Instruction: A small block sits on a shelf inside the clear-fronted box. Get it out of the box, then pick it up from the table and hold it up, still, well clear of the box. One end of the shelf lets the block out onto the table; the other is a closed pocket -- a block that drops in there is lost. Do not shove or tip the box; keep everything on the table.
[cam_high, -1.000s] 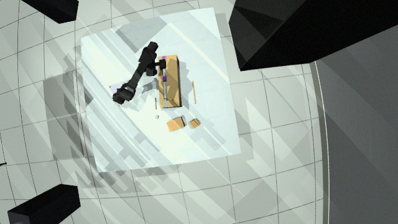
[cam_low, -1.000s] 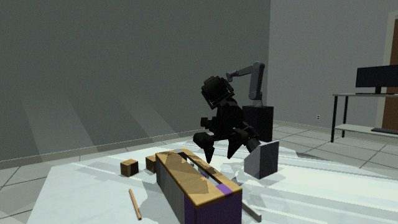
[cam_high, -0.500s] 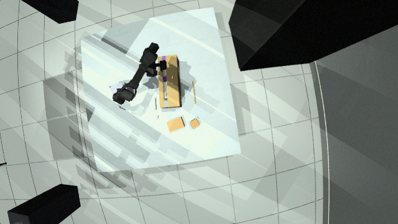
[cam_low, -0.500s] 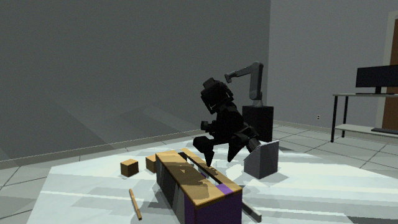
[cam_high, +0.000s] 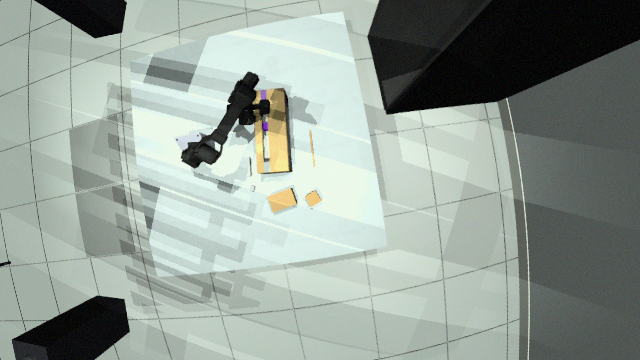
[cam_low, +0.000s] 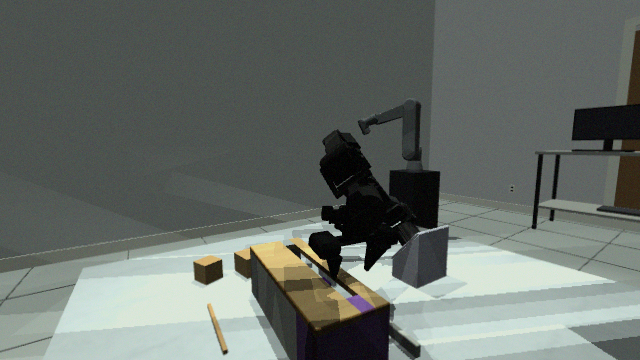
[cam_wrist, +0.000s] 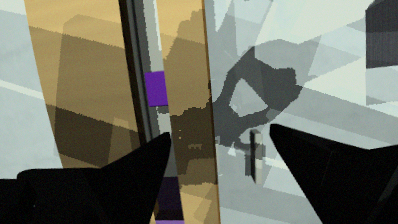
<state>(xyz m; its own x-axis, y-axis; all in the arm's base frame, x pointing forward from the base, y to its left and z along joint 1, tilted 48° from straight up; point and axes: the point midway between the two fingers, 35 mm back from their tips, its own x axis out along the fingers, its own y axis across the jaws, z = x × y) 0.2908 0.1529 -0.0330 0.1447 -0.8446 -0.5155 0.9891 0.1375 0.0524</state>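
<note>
Right now my gripper tip is 5 cm short of the purple block, 4 cm to the left of it and 4 cm above it. Also, from my gripper tip: wooden-topped box: 7 cm to the right, 6 cm below, 4 cm ahead; then grey piece: 33 cm to the right, 12 cm below, 4 cm behind; then thin wooden stick: 26 cm ahead, 13 cm to the right, 12 cm below.
</note>
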